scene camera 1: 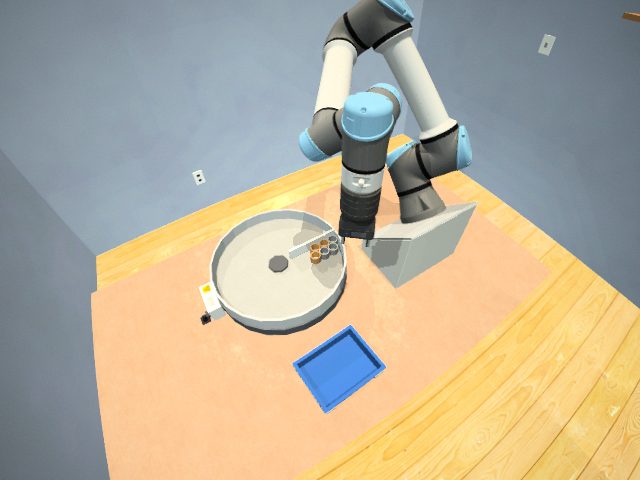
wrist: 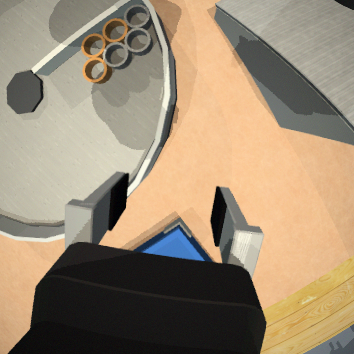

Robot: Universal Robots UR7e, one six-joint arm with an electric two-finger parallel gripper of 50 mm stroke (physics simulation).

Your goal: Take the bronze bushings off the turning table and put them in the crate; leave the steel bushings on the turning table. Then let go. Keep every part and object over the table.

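Seen in the pictures: gripper, between the fingertips: point(scene camera 1: 355, 242) point(wrist: 169, 197); arm's base, origin of its link: point(scene camera 1: 423, 215).
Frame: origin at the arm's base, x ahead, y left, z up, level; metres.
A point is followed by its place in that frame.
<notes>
Three bronze bushings, the front point(scene camera 1: 315, 259) @[x 0.360, y -0.103, z -0.057 m] point(wrist: 86, 70) @[x 0.361, y -0.123, z -0.063 m], left point(wrist: 83, 46) @[x 0.344, y -0.149, z -0.056 m] and back point(wrist: 115, 21) @[x 0.294, y -0.150, z -0.063 m] ones, stand upright on the turning table point(scene camera 1: 248, 294) @[x 0.584, y -0.130, z -0.080 m] point(wrist: 50, 155) @[x 0.480, y -0.073, z -0.080 m], beside its straight divider. Three steel bushings, the outer point(wrist: 147, 18) @[x 0.261, y -0.124, z -0.056 m], right point(wrist: 149, 41) @[x 0.278, y -0.098, z -0.056 m] and front point(wrist: 116, 65) @[x 0.327, y -0.100, z -0.056 m] ones, stand close against them on the rim side. The blue crate point(scene camera 1: 338, 366) @[x 0.488, y 0.181, z -0.128 m] point(wrist: 175, 245) @[x 0.434, y 0.153, z -0.129 m] shows an empty interior in the scene view; in the wrist view only a corner shows. My gripper point(scene camera 1: 355, 241) @[x 0.329, y 0.031, z 0.129 m] point(wrist: 169, 197) @[x 0.329, y 0.031, z 0.129 m] is open and empty, above and just outside the turning table's rim, to the right of the bushings in the scene view.
The divider point(scene camera 1: 310, 244) @[x 0.343, y -0.154, z -0.057 m] point(wrist: 75, 42) @[x 0.348, y -0.159, z -0.051 m] runs inward from the rim towards the dark hub point(scene camera 1: 278, 263) @[x 0.456, y -0.169, z -0.072 m] point(wrist: 25, 92) @[x 0.452, y -0.167, z -0.073 m]. A grey pedestal point(scene camera 1: 431, 253) @[x 0.077, y 0.109, z -0.031 m] point(wrist: 310, 55) @[x 0.168, y 0.021, z 0.037 m] stands right of my gripper under the arm's base. A small white box point(scene camera 1: 213, 303) @[x 0.686, y -0.160, z -0.075 m] is at the turning table's left side.
</notes>
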